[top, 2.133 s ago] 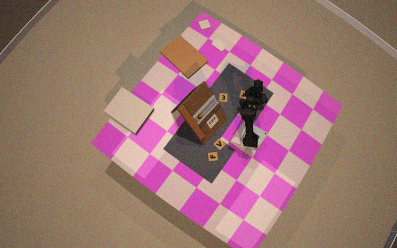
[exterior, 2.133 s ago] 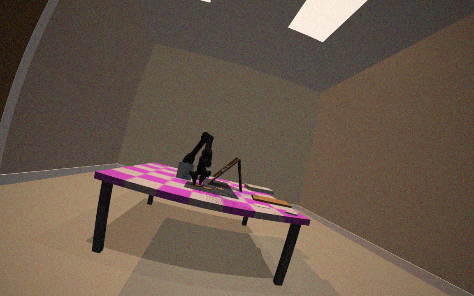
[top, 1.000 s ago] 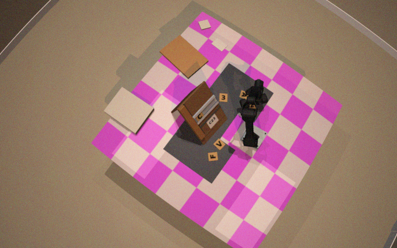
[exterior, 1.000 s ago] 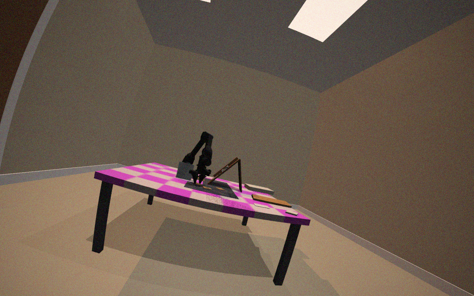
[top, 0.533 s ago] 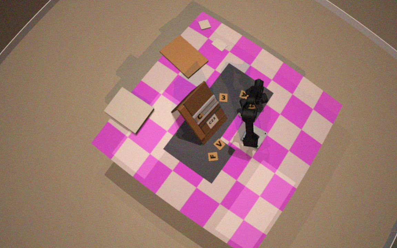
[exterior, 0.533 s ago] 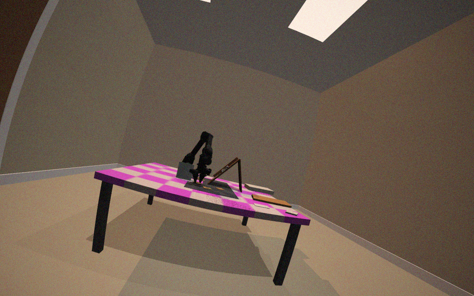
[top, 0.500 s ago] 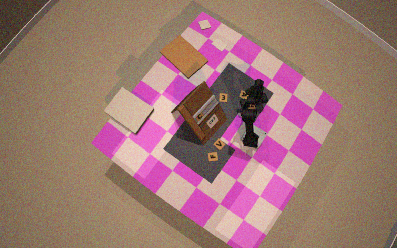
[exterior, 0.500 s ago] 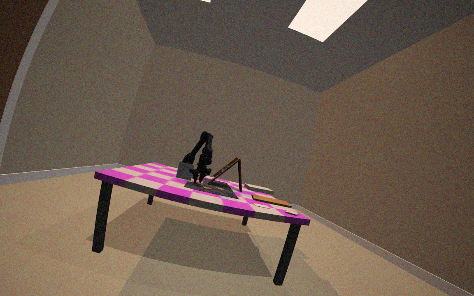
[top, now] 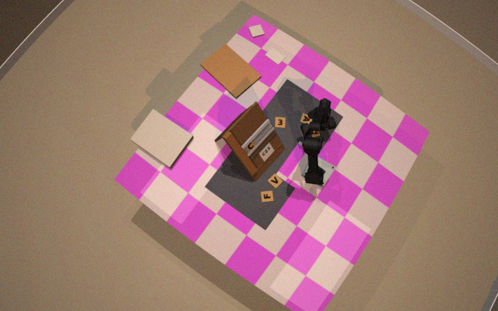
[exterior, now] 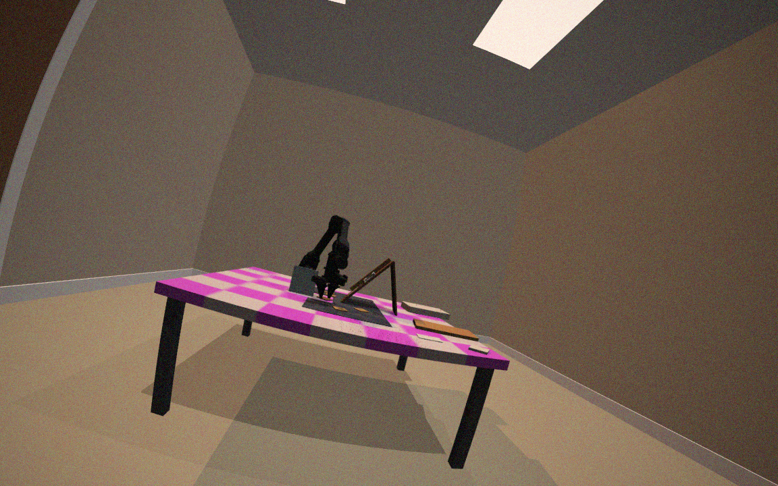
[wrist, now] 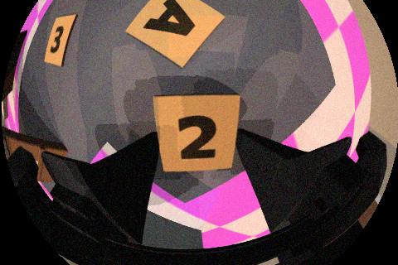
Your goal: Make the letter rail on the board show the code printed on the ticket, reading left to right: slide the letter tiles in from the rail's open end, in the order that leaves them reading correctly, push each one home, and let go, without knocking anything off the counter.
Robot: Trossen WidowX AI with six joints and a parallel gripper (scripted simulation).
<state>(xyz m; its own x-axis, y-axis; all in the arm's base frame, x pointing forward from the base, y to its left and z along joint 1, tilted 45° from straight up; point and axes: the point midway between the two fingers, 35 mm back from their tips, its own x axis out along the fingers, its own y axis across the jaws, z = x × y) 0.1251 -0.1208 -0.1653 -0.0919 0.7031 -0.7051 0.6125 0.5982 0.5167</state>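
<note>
Now: the white ticket 15 cm ahead of my gripper tip, 26 cm to the left of it and 5 cm above it. The rest, counted from my gripper tip: 2 tile (right at my gripper tip); 3 tile (19 cm ahead, 6 cm to the left, 2 cm below); v tile (3 cm ahead, 35 cm to the left, 2 cm below).
</note>
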